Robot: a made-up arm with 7 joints.
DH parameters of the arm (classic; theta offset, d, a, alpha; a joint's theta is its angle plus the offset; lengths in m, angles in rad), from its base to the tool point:
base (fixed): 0 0 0 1.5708
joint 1: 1.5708 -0.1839 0 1.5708
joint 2: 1.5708 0 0 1.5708
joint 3: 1.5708 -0.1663 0 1.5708
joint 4: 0 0 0 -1.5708
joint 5: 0 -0.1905 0 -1.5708
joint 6: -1.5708 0 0 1.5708
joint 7: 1.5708 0 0 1.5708
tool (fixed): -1.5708 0 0 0
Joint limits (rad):
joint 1: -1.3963..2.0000
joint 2: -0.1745..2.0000
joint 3: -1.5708..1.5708
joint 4: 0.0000..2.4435
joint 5: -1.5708..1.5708
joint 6: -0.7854..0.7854
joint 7: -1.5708..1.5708
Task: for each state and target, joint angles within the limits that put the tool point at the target. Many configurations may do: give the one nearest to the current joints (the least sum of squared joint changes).
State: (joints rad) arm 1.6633 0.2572 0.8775 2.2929 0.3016 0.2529 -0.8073
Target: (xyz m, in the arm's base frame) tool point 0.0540 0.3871 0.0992
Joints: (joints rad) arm 1.6683 0.3939 1.0509 1.7277 0.3016 0.2529 -0.8073
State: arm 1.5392 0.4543 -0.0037 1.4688 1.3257 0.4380 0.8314
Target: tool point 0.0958 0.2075 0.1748
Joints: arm 1.5573 0.4052 -0.0858 1.9534 1.3257 0.4380 0.8314
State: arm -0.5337 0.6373 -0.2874 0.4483 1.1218 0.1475 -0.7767
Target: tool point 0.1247 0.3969 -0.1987
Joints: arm -0.1616 0.9358 -0.0989 0.9577 1.1218 0.1475 -0.7767
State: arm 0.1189 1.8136 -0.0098 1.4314 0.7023 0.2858 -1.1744
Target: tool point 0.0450 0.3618 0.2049
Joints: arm 0.7654 1.8252 0.3720 1.3849 0.7023 0.2858 -1.1744
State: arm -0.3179 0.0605 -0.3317 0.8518 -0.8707 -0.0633 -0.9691
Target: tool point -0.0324 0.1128 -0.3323
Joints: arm -0.3961 -0.0955 -0.3894 0.5919 -0.8707 -0.0633 -0.9691
